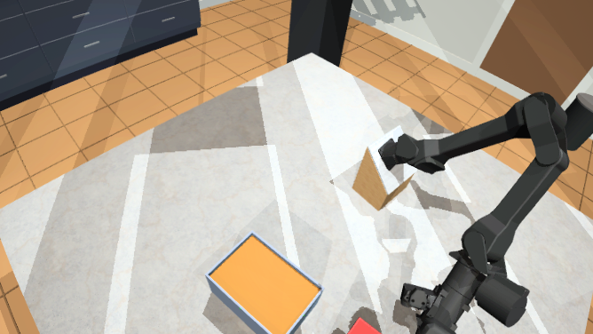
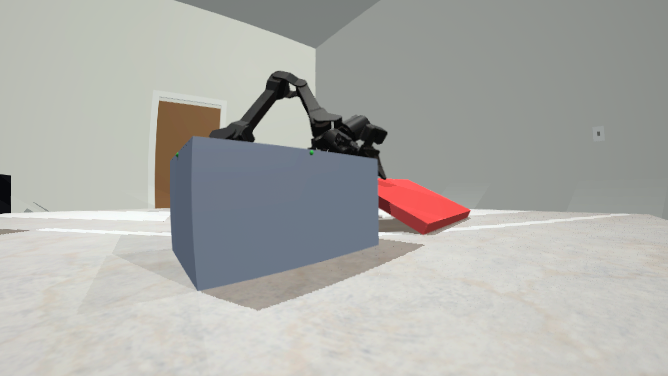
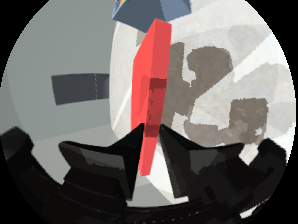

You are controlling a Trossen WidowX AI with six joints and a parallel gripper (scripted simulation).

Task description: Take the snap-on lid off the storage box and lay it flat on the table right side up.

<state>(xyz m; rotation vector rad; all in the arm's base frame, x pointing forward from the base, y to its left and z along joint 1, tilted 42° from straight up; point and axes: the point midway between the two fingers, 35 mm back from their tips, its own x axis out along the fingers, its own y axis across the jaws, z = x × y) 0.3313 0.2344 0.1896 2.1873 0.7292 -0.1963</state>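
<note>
My gripper tip is now 8 cm short of the red lid, 1 cm to the right of it and 3 cm above it. Also, from my gripper tip: grey-blue storage box (9 cm ahead, 29 cm to the right, 3 cm below).
</note>
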